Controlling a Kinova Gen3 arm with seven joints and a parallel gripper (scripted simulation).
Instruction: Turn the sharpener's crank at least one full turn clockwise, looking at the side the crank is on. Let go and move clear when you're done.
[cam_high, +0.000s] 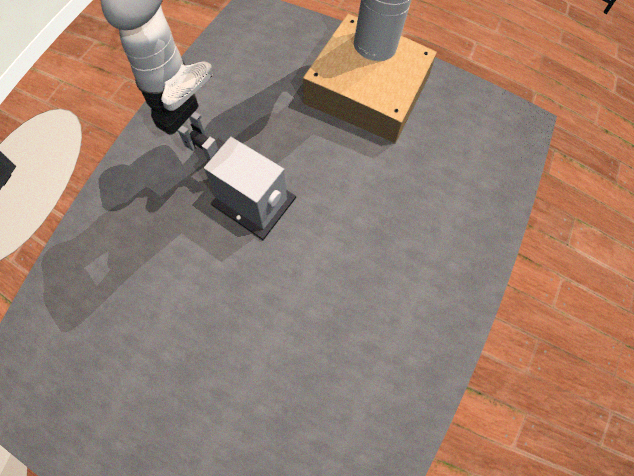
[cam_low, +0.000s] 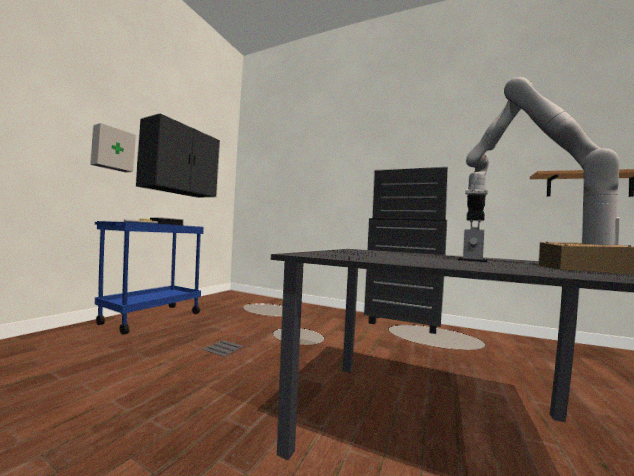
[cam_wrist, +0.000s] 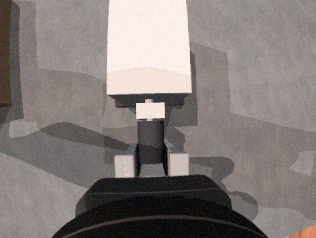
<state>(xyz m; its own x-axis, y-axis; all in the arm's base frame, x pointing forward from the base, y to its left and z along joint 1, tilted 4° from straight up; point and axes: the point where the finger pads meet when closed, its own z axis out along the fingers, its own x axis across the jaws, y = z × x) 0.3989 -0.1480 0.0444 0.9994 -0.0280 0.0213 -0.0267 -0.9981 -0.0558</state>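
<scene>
Now: the dark handle 10 mm to the left of my hand.
</scene>
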